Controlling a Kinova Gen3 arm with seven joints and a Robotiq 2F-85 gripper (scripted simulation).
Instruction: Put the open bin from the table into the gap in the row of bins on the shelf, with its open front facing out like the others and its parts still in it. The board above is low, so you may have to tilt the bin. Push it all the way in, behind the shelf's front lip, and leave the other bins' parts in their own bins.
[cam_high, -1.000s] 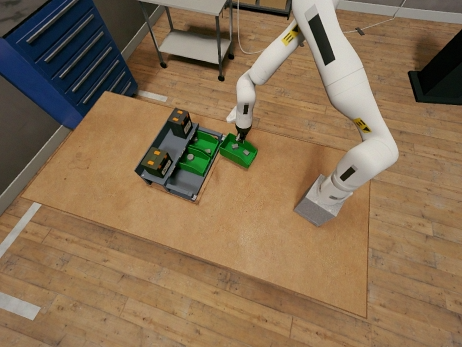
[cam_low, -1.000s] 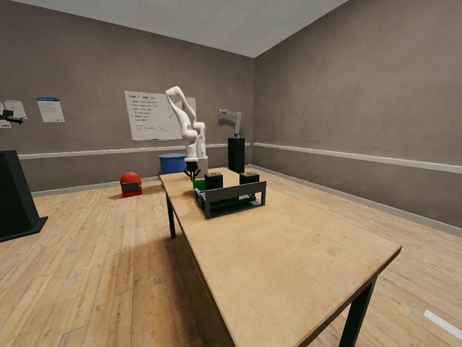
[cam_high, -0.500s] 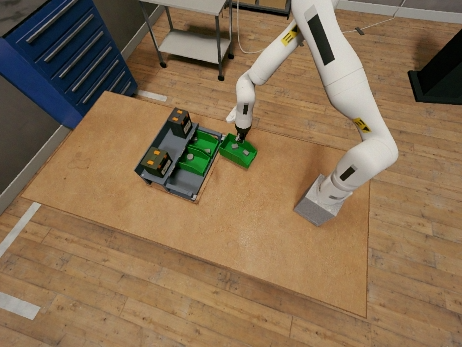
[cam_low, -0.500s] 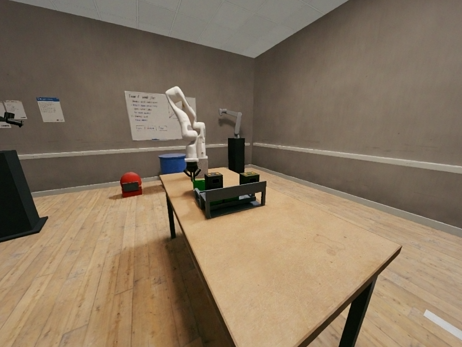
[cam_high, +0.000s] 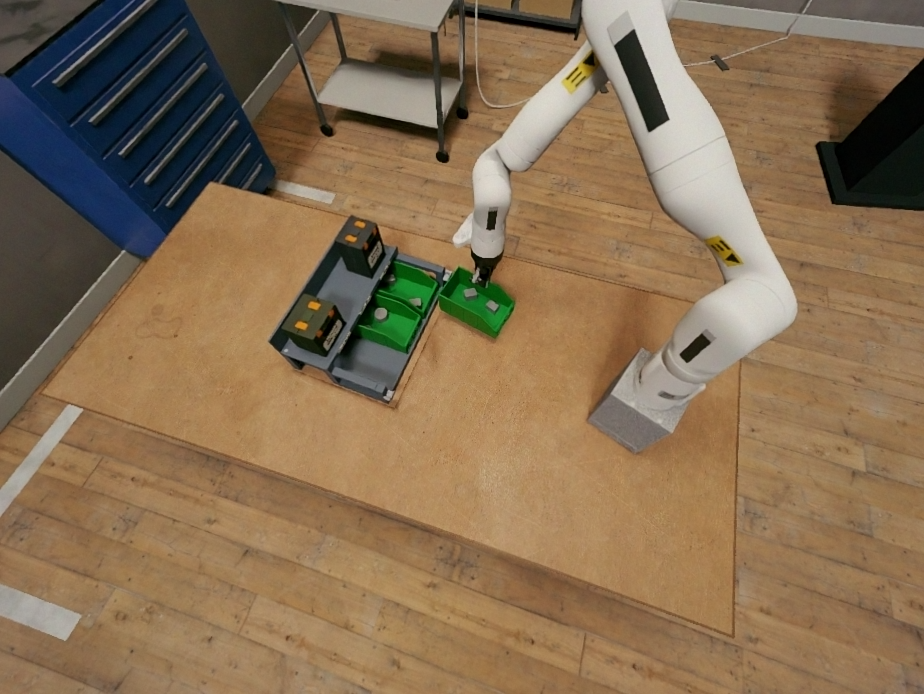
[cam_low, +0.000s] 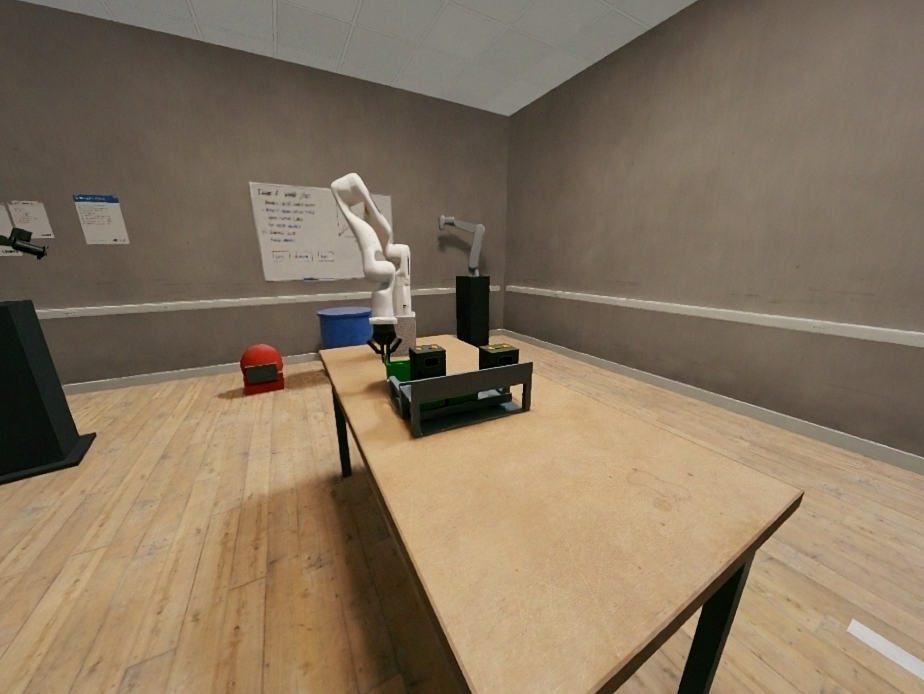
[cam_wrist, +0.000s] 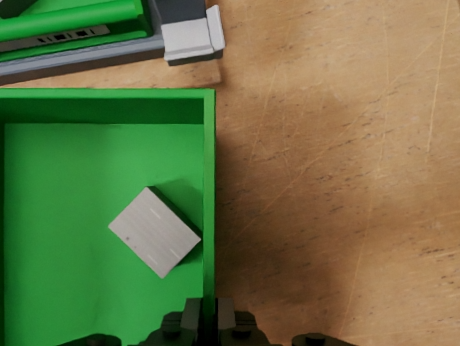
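Right now the grey part is 60 mm below my hand, 40 mm ahead of it and 10 mm to the left of it. The rest, counted from my hand: grey shelf 280 mm ahead, 110 mm to the left, 40 mm below.
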